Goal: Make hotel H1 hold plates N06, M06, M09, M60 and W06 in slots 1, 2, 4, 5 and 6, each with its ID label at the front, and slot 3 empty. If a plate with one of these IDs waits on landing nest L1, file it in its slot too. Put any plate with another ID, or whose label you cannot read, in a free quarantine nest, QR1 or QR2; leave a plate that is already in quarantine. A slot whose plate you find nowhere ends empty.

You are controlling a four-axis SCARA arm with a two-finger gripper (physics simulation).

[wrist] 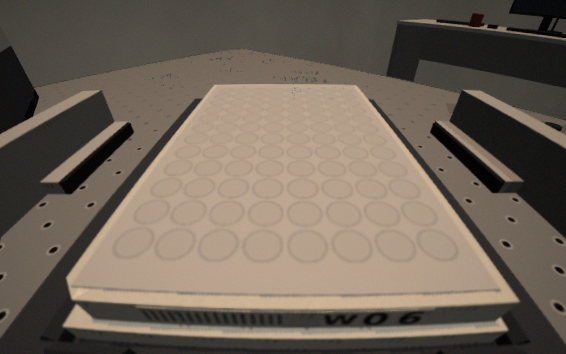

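Observation:
A pale plate with a barcode label reading W06 lies flat in the middle of the wrist view, its label at the near edge and rows of round well marks on its top. It rests on a dark nest base, whose edges show along both sides. My gripper is open, one finger on each side of the plate, with a gap between each finger and the plate. Hotel H1 and the other plates do not show in this view. No nest name is readable.
A perforated table top surrounds the nest. A dark object stands at the left edge. A desk with a red cup and a monitor stands at the back right, before grey walls.

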